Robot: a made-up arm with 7 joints.
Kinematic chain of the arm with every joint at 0, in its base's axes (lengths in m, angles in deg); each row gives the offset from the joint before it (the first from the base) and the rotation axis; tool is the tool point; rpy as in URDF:
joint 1: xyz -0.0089 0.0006 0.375 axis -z
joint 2: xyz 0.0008 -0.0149 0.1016 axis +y
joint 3: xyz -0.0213 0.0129 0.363 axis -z
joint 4: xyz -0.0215 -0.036 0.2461 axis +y
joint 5: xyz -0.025 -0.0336 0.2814 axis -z
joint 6: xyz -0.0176 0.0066 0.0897 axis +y
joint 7: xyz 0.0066 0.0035 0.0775 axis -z
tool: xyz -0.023 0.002 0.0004 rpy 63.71 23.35 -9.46
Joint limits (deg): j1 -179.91..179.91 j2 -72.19..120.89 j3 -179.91..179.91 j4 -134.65..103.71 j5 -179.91..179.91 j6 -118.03..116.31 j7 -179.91..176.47
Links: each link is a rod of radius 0.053 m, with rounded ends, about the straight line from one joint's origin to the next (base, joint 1, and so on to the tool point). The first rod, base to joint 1, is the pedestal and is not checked.
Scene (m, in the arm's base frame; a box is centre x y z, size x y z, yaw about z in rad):
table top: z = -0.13
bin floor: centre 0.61 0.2 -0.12 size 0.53 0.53 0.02 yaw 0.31
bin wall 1: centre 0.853 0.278 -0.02 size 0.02 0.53 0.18 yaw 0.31
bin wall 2: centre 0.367 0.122 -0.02 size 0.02 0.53 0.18 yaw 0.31
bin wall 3: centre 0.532 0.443 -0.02 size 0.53 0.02 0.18 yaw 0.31
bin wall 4: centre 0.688 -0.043 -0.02 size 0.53 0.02 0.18 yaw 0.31
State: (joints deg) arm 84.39 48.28 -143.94 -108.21 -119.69 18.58 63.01
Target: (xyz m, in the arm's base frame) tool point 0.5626 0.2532 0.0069
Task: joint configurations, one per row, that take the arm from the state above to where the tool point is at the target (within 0.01 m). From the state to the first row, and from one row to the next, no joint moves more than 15 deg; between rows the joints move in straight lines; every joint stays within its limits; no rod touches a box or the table.
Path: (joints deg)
1: 69.99 47.29 -155.93 -102.67 -107.22 26.51 58.57
2: 55.60 46.30 -167.92 -97.13 -94.74 34.43 54.12
3: 41.20 45.31 -179.91 -91.59 -82.27 42.36 49.68
4: 27.14 56.92 -179.91 -89.15 -92.73 33.03 52.22
5: 13.09 68.52 -179.91 -86.70 -103.18 23.71 54.77
6: -0.97 80.13 -179.91 -84.26 -113.64 14.39 57.31
7: -15.03 91.73 -179.91 -81.82 -124.10 5.07 59.85

